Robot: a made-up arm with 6 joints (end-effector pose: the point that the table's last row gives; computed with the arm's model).
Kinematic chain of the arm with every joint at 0, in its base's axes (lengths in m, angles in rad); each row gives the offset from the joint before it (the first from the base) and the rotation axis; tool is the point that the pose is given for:
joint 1: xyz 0 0 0.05 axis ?
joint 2: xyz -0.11 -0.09 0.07 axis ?
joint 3: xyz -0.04 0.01 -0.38 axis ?
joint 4: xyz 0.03 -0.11 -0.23 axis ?
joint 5: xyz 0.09 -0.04 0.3 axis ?
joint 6: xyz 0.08 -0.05 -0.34 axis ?
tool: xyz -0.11 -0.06 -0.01
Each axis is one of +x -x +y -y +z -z.
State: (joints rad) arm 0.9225 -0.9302 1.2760 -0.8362 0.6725 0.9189
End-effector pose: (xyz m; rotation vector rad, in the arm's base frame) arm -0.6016 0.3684 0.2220 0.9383 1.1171 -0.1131
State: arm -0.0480 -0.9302 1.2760 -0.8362 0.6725 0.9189
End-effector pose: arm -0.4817 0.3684 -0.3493 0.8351 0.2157 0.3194
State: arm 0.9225 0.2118 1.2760 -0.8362 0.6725 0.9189
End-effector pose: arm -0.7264 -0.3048 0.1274 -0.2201 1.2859 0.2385
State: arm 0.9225 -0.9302 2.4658 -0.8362 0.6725 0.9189
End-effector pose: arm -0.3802 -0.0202 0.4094 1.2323 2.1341 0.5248
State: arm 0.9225 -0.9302 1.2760 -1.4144 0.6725 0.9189
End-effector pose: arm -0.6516 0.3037 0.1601 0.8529 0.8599 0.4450
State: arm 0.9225 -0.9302 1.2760 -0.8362 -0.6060 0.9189
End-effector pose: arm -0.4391 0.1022 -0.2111 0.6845 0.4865 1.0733
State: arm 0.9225 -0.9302 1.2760 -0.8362 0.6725 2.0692
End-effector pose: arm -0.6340 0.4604 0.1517 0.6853 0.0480 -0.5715
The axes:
joint 1: +y
joint 2: -x
joint 3: +y
joint 4: +x
joint 5: +x
joint 6: -y

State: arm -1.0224 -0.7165 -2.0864 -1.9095 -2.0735 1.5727
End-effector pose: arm -0.3941 0.4717 0.0691 -1.5234 0.4544 -1.0659
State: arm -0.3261 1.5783 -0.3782 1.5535 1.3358 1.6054
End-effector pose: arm -0.0850 -0.2567 0.2885 1.3531 -1.3670 -0.5674
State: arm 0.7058 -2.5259 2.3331 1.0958 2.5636 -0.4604
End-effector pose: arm 0.1257 0.6021 0.3237 0.0901 -0.9405 1.0737
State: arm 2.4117 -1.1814 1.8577 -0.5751 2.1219 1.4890
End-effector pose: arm 0.4111 0.6008 0.0120 0.9639 -2.0793 1.3417
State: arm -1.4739 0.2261 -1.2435 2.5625 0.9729 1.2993
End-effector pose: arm 0.0761 -0.4339 -0.0057 2.1646 0.2838 1.7784
